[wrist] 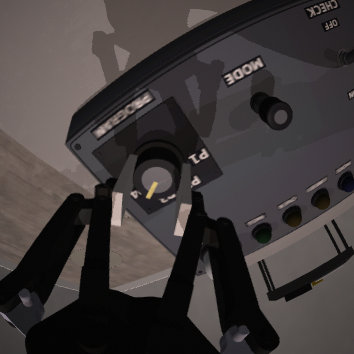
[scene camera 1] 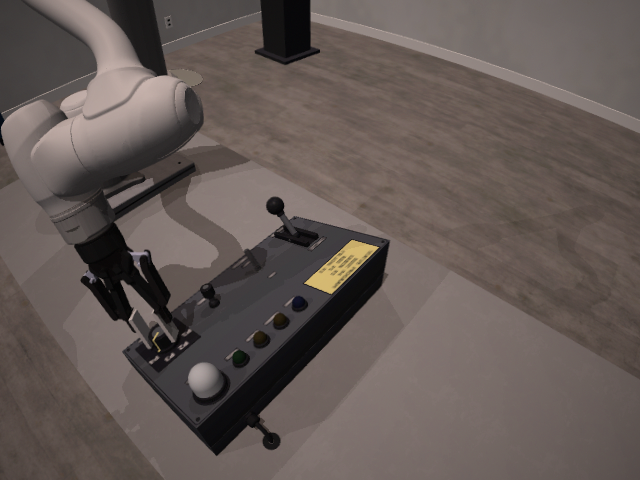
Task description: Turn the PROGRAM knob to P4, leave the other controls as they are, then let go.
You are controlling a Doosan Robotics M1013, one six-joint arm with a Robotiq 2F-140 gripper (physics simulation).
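Places are measured from the arm's base along level axes (x right, y ahead, z up), in metres.
Pixels of known places: gripper, between the fingertips: [wrist: 157, 172] [scene camera 1: 163, 340]; arm's base, origin of its link: [scene camera 1: 107, 181].
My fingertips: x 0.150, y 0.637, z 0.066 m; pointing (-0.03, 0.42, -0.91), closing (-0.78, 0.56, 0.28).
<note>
For each thing: its top centre in the pictures, then the offset to it from my fingertips. "*": a spot on its surface instead.
- black PROGRAM knob, centre of its top: [wrist: 160, 188] [scene camera 1: 159, 331] dz +0.024, dx -0.002, dy -0.004 m
- yellow pointer line, a spot on its surface: [wrist: 152, 190] * dz +0.020, dx +0.008, dy -0.002 m
- P3 label, a spot on its surface: [wrist: 167, 199] * dz +0.003, dx +0.012, dy +0.043 m
- P4 label, a spot on its surface: [wrist: 135, 194] * dz -0.006, dx +0.040, dy +0.021 m
- P1 label, a spot on its surface: [wrist: 199, 156] * dz -0.006, dx -0.043, dy +0.013 m
- P2 label, a spot on its surface: [wrist: 193, 181] * dz +0.001, dx -0.024, dy +0.036 m
- MODE knob, centre of its top: [wrist: 284, 126] [scene camera 1: 208, 288] dz +0.033, dx -0.121, dy -0.014 m
- white dome, a spot on its surface: [scene camera 1: 205, 380] * dz +0.085, dx -0.002, dy +0.164 m
- green button, a spot on its surface: [wrist: 262, 233] [scene camera 1: 234, 352] * dz +0.051, dx -0.071, dy +0.138 m
- yellow notice, a spot on its surface: [scene camera 1: 342, 266] * dz +0.041, dx -0.335, dy +0.130 m
- ball-topped lever, centre of its top: [scene camera 1: 274, 198] dz +0.066, dx -0.356, dy -0.089 m
The black PROGRAM knob [scene camera 1: 165, 339] [wrist: 159, 172] sits on its dark label plate at the left end of the control box [scene camera 1: 242, 289] [wrist: 240, 182]. My gripper [scene camera 1: 160, 341] [wrist: 157, 172] is shut on the knob, one pale finger pad on each side. In the wrist view, the yellow pointer line [wrist: 152, 190] points between the P3 label [wrist: 167, 199] and the P4 label [wrist: 135, 194], nearer to P4. The P1 label [wrist: 199, 156] is readable; the P2 label [wrist: 193, 181] is partly hidden by a finger.
The MODE knob [scene camera 1: 207, 291] [wrist: 278, 115] stands beside the PROGRAM plate. A white dome [scene camera 1: 205, 380], a green button [scene camera 1: 239, 357] [wrist: 262, 233], more buttons and a yellow notice [scene camera 1: 342, 266] are along the box. A ball-topped lever [scene camera 1: 275, 205] rises at the far end.
</note>
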